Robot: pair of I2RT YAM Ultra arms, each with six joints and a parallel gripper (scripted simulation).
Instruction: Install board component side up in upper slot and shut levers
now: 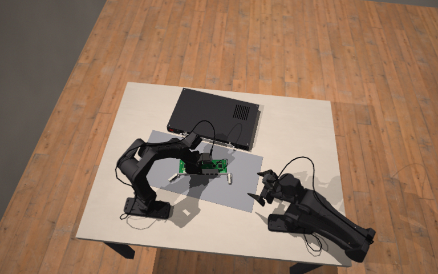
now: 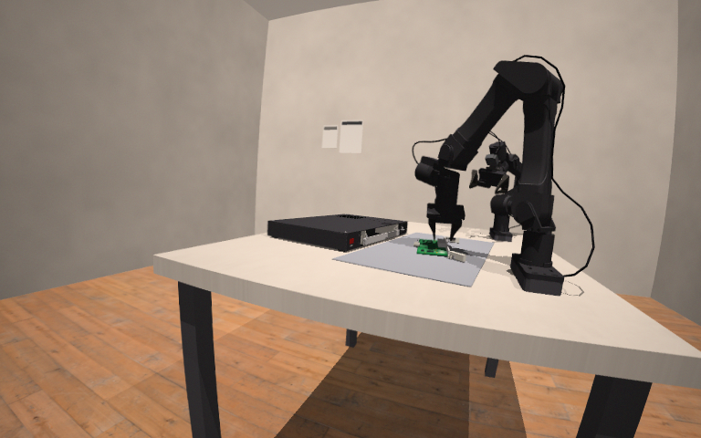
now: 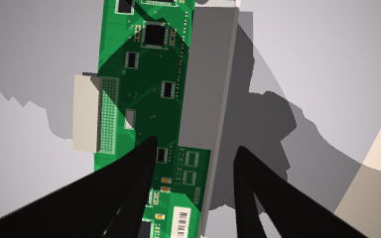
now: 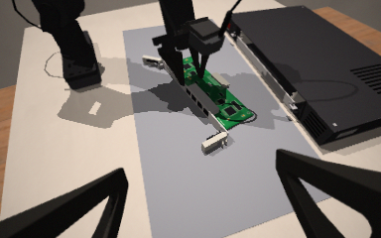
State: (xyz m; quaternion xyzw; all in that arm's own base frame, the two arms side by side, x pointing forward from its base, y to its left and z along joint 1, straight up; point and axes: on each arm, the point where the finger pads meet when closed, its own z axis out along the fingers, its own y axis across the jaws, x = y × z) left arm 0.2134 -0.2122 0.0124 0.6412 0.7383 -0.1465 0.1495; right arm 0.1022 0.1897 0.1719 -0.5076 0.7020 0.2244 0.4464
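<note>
Now: left hand 4 cm above the grey mat, 2 cm short of it and 1 cm to the right of it. Also, from my left hand: black enclosure (29 cm ahead, 3 cm to the right).
</note>
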